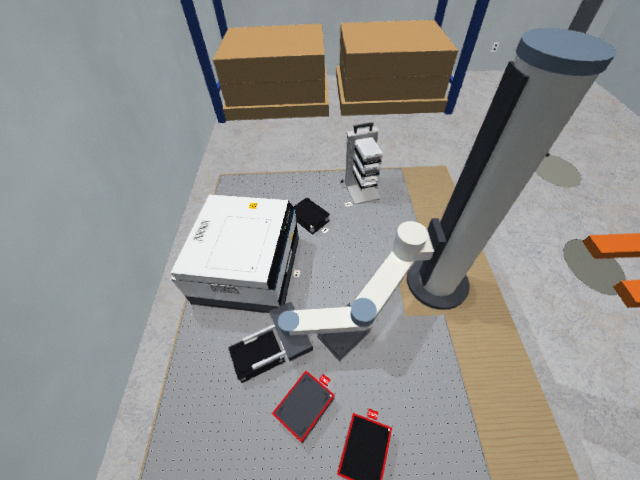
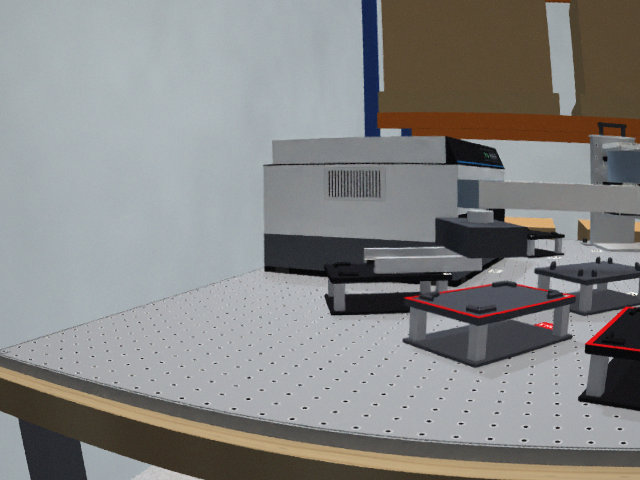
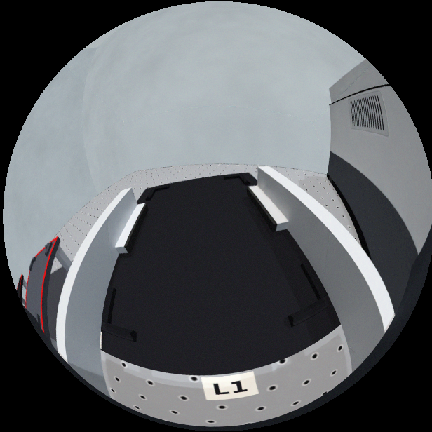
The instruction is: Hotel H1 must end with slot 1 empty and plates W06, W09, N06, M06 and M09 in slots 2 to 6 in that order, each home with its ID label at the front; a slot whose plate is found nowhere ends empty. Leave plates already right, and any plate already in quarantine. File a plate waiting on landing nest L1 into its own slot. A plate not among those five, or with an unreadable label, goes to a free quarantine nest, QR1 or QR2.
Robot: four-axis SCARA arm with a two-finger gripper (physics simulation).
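Places are measured from the arm's base along level axes (x left, y ahead, z down), in millimetres.
Where they show: gripper, fingertip midpoint: (image 1: pixel 248 354) (image 2: pixel 369 260); arm's base at its link origin: (image 1: pixel 436 282).
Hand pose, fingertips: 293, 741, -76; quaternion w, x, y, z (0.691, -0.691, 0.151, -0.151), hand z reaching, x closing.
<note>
Things, the pixels of their top centre, and the offset from my fingertips, as dx, dy, dz.
- landing nest L1 at its top centre: (image 2: pixel 385 266) (image 1: pixel 255 351) -10, -21, +9
- large white instrument at its top centre: (image 2: pixel 395 142) (image 1: pixel 234 233) -385, +57, -184
- black nest at its top centre: (image 2: pixel 527 230) (image 1: pixel 309 211) -663, -210, +9
- dark grey nest at its top centre: (image 2: pixel 596 262) (image 1: pixel 344 327) -83, -335, +3
My gripper (image 1: pixel 250 353) (image 2: pixel 370 259) (image 3: pixel 193 187) is shut with nothing between its fingers. The fingers lie low over the black top of landing nest L1 (image 1: pixel 264 352) (image 2: pixel 343 274) (image 3: pixel 215 300), which bears no plate; its corner guides show bare. Hotel H1 (image 1: pixel 349 167) (image 2: pixel 612 227) stands at the far end and holds several white plates (image 1: pixel 368 148); their IDs are too small to read. Two red-rimmed quarantine nests, one grey (image 1: pixel 303 405) (image 2: pixel 496 300) and one black (image 1: pixel 365 446) (image 2: pixel 628 330), bear no visible plate. I cannot tell which is QR1.
A large white instrument (image 1: pixel 232 242) (image 2: pixel 356 196) (image 3: pixel 357 145) stands close beside L1. A black nest (image 1: pixel 311 214) stands beyond it. A dark grey nest (image 1: pixel 341 345) (image 2: pixel 589 271) is partly under the arm. The arm's thick column (image 1: pixel 496 170) rises at the right.
</note>
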